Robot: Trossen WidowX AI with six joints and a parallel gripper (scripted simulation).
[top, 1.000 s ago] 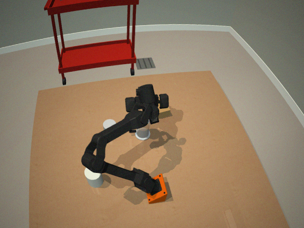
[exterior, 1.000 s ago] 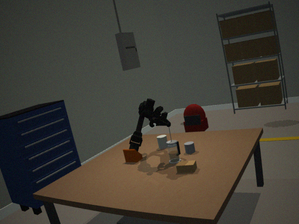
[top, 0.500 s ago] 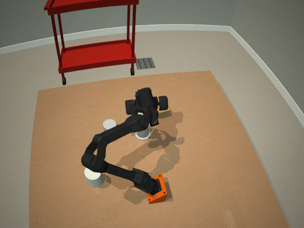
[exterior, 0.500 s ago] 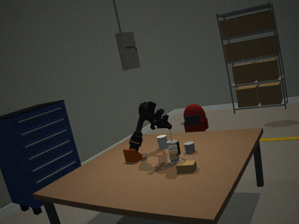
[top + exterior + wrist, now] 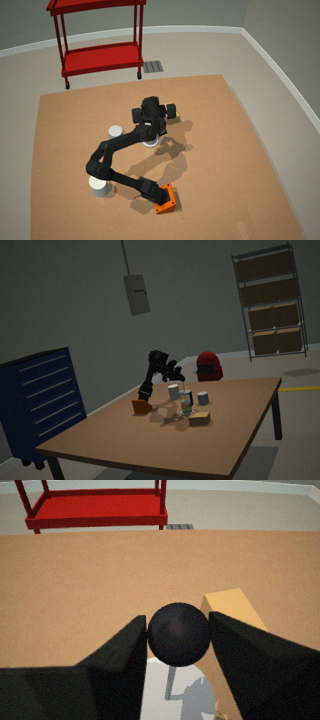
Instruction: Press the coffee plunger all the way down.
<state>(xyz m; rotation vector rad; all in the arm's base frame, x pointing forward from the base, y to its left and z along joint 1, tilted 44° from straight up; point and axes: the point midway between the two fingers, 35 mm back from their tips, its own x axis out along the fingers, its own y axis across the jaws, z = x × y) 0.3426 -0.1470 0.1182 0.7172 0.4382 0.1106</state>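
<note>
Right now my gripper tip is 12 cm above the coffee press, 2 cm to the right of it and 1 cm past it. From my gripper tip the other things lie so: tan wooden block: 21 cm below, 14 cm to the right, 13 cm ahead.
</note>
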